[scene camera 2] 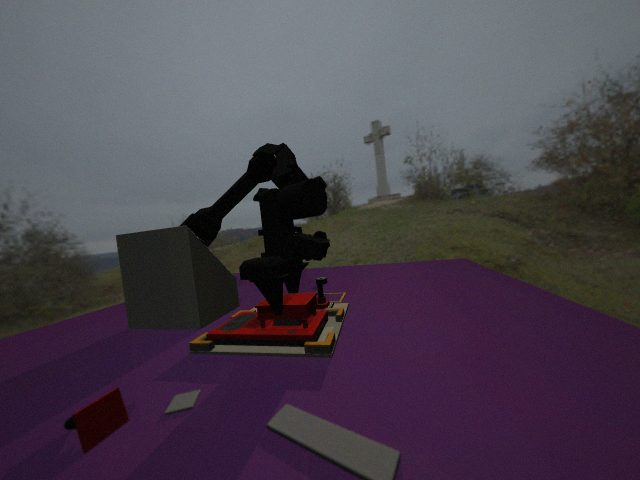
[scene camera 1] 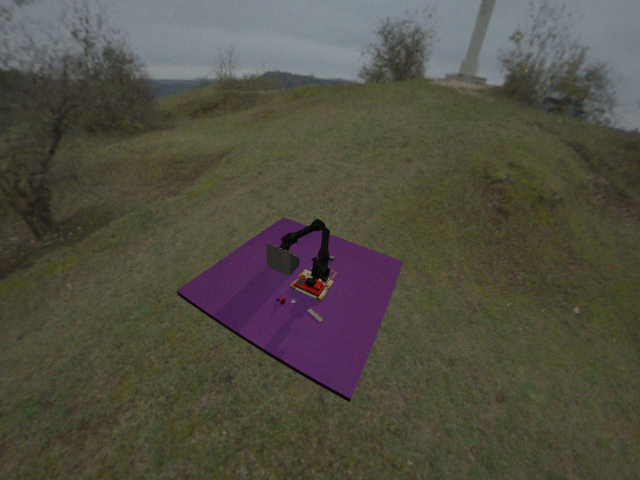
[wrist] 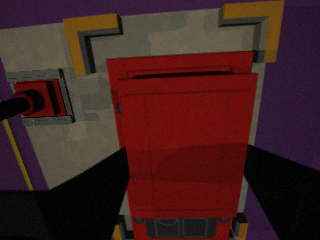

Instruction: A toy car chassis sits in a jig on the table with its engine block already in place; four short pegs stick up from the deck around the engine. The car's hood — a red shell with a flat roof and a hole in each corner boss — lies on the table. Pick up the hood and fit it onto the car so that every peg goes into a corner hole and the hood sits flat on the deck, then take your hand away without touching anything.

Scene:
my gripper: holds a red hood (wrist: 186, 134)

